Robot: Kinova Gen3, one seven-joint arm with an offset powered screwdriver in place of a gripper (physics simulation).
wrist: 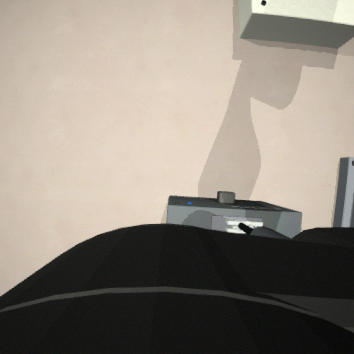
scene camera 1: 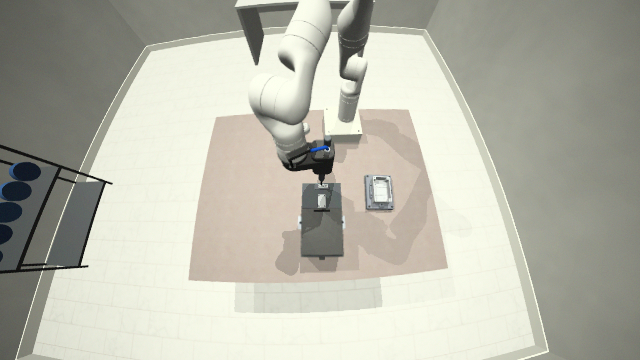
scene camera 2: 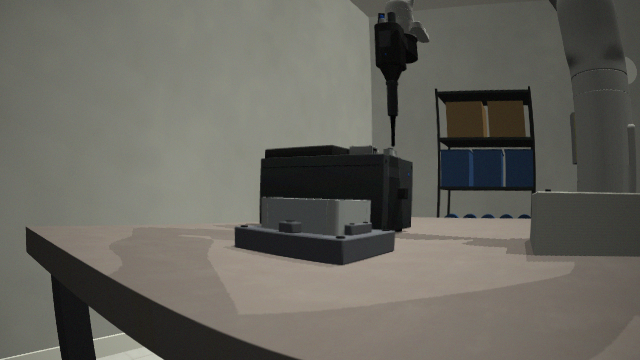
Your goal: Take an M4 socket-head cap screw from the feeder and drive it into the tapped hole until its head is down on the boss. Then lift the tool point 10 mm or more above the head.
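My screwdriver (scene camera 1: pixel 321 183) (scene camera 2: pixel 393 145) (wrist: pixel 242 226) points down, its thin bit tip at or just above the small light pick-up block (scene camera 1: pixel 323 186) (scene camera 2: pixel 388 152) at the end of the dark feeder (scene camera 1: pixel 322 235) (scene camera 2: pixel 320 175) (wrist: pixel 285 218). Whether the tip touches a screw or carries one is too small to tell. The light grey housing (scene camera 1: pixel 375 190) (scene camera 2: pixel 300 212) sits on a dark base plate (scene camera 1: pixel 369 204) (scene camera 2: pixel 290 247), beside the feeder and apart from it. The base plate's edge also shows in the wrist view (wrist: pixel 344 195) at the right. The tapped hole cannot be made out.
A second arm (scene camera 1: pixel 348 102) (scene camera 2: pixel 600 125) stands on a pale block (scene camera 1: pixel 343 131) (scene camera 2: pixel 585 222) (wrist: pixel 295 30) behind the feeder. Low clamps (scene camera 2: pixel 290 226) flank the housing. A light raised piece (scene camera 1: pixel 321 201) (scene camera 2: pixel 362 149) sits on the feeder's top. A shelf rack (scene camera 2: pixel 485 142) stands farther off.
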